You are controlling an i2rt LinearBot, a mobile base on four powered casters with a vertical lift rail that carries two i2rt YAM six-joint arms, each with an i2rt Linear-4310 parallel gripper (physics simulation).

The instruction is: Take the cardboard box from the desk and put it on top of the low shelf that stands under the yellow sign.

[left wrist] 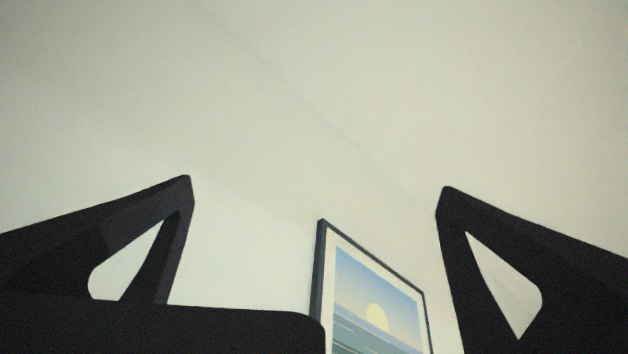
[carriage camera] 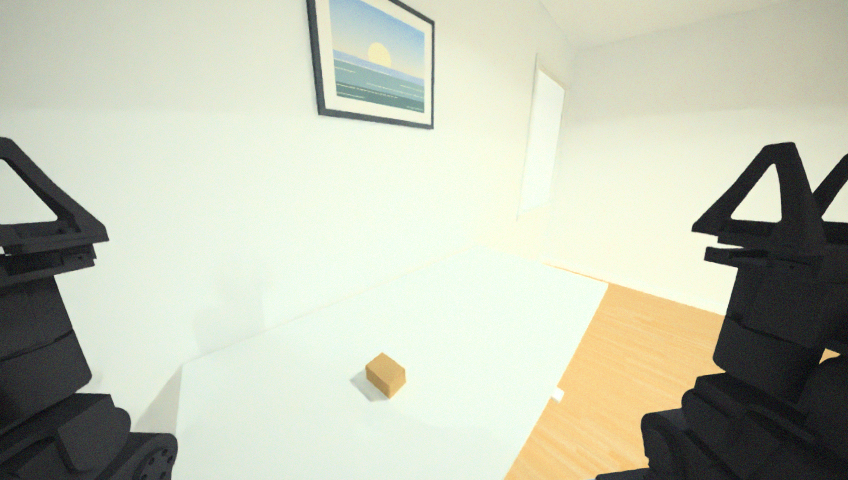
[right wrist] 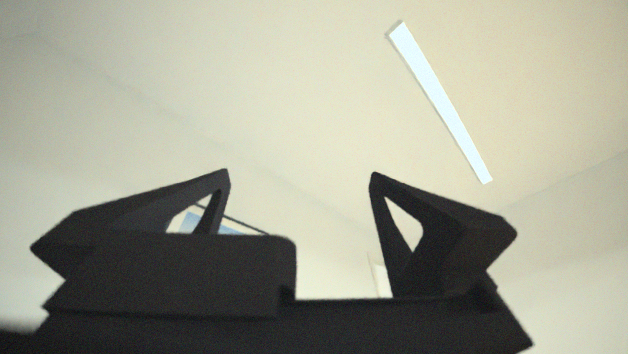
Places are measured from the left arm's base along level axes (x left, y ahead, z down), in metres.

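Where they show: left gripper, between the fingertips: (left wrist: pixel 316 194); right gripper, between the fingertips: (carriage camera: pixel 822 147) (right wrist: pixel 300 178).
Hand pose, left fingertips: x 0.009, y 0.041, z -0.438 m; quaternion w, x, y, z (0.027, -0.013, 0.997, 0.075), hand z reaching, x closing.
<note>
After its pixels a point has its place.
A small brown cardboard box (carriage camera: pixel 385 375) @[z 0.086, x -0.244, y 0.301 m] lies on the white desk (carriage camera: pixel 464 315) @[z 0.136, x -0.510, y 0.591 m] in the lower middle of the carriage view, away from the desk's edges. My left gripper (left wrist: pixel 316 194) @[z -0.438, x 0.009, y 0.041 m] is open and empty, its fingers pointing up; in the carriage view part of it shows at the left edge. My right gripper (right wrist: pixel 300 178) @[z -0.436, x -0.647, y 0.039 m] is open and empty, also pointing up, and in the carriage view it stands at the right edge. Both grippers are apart from the box. The low shelf and the yellow sign do not show in these views.
A framed sunset picture (carriage camera: pixel 380 71) @[z -0.756, x -0.200, y 0.887 m] (left wrist: pixel 375 300) @[z -0.859, x -0.194, y 0.882 m] hangs on the wall behind the desk. A window (carriage camera: pixel 542 142) @[z -0.621, x -1.563, y 2.123 m] is farther right. Wooden floor (carriage camera: pixel 624 368) @[z 0.857, x -1.711, y 0.882 m] lies right of the desk, and a small white object (carriage camera: pixel 557 393) is at the desk's right edge. A ceiling lamp (right wrist: pixel 440 102) @[z -1.221, x -1.291, y 0.302 m] is overhead.
</note>
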